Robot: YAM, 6 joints.
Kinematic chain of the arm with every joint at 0, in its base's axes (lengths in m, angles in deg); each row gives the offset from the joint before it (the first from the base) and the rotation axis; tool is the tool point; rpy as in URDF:
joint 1: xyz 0 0 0.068 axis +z
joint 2: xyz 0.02 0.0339 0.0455 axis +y
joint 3: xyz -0.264 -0.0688 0 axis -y
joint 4: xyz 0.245 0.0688 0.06 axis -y
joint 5: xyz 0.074 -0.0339 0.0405 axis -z
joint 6: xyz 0.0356 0 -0.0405 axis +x
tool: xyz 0 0 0 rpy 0 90 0
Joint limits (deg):
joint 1: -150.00..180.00
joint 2: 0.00..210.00
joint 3: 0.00..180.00
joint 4: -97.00..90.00
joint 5: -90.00..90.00
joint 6: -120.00..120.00
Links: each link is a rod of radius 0.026 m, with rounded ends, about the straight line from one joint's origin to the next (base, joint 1, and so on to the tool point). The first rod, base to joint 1, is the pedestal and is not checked.
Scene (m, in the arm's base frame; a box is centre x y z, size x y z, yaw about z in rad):
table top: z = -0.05
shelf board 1: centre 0.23 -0.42 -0 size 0.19 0.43 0.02 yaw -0.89
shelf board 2: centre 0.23 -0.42 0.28 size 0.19 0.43 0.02 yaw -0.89
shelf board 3: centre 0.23 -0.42 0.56 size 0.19 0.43 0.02 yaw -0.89
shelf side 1: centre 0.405 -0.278 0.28 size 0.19 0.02 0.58 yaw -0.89
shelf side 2: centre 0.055 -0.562 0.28 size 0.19 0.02 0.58 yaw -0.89
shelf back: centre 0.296 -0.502 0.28 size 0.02 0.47 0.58 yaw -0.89
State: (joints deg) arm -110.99 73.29 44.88 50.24 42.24 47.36
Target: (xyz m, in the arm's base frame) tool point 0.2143 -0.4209 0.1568
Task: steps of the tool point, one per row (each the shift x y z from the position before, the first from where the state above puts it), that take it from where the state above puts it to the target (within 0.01 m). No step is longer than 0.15 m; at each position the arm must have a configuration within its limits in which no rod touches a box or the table.
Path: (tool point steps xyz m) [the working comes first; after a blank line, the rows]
Joints at the target: -60.65 125.41 72.64 45.50 33.23 47.36
Straight joint move there: touches shelf board 2.

1: 0.0050 -0.0520 -0.0528
2: 0.0145 -0.0411 -0.0625
3: 0.0218 -0.0269 -0.0695
4: 0.0878 -0.0405 0.0004
5: 0.1010 -0.0168 0.0006
6: 0.1073 0.0105 0.0007

